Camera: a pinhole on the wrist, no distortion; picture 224 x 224 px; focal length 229.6 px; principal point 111.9 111.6 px. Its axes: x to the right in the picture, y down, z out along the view. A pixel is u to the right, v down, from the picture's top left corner.
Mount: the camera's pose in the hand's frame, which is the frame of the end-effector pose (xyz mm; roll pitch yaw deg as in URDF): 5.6 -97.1 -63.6 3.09 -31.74 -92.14
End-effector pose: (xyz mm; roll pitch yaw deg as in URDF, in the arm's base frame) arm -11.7 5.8 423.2 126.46 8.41 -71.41
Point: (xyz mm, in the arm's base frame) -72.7 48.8 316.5
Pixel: 202 51
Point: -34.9 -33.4 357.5
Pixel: 124 174
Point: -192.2 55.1 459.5
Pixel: 43 17
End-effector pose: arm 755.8 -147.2 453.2 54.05 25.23 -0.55
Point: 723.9 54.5 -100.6
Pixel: behind the camera
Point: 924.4 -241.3 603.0
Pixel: 81 177
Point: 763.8 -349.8 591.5
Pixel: 181 80
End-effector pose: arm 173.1 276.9 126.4 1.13 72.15 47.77
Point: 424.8 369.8 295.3
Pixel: outside the picture
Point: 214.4 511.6 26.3
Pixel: outside the picture
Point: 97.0 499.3 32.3
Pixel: outside the picture
